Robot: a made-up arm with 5 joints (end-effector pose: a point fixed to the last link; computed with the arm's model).
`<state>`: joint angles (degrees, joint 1 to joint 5).
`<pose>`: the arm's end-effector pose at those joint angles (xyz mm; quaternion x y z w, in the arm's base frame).
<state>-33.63 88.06 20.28 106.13 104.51</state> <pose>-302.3 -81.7 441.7 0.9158 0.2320 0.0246 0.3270</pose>
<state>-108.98 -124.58 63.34 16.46 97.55</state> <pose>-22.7 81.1 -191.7 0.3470 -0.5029 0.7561 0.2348</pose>
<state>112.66 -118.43 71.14 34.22 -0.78</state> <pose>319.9 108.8 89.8 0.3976 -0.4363 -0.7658 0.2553</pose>
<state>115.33 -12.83 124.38 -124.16 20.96</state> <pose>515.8 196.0 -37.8 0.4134 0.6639 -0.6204 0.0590</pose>
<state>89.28 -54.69 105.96 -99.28 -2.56</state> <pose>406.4 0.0 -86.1 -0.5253 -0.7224 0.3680 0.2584</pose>
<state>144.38 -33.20 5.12 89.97 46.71</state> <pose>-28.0 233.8 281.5 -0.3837 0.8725 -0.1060 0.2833</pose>
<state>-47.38 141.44 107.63 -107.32 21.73</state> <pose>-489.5 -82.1 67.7 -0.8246 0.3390 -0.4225 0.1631</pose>
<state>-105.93 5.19 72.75 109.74 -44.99</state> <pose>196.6 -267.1 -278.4 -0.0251 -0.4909 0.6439 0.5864</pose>
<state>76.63 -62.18 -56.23 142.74 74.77</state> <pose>201.4 -312.7 -115.0 -0.3625 -0.7593 -0.5080 0.1844</pose>
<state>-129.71 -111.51 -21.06 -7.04 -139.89</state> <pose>150.5 7.8 -57.5 0.0396 -0.6622 -0.4362 0.6080</pose>
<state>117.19 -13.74 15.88 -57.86 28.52</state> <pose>85.5 -404.5 -227.4 -0.7216 -0.3793 -0.0324 0.5782</pose>
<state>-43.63 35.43 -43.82 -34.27 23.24</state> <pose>298.1 242.6 528.0 0.7309 0.0901 -0.5225 0.4298</pose>
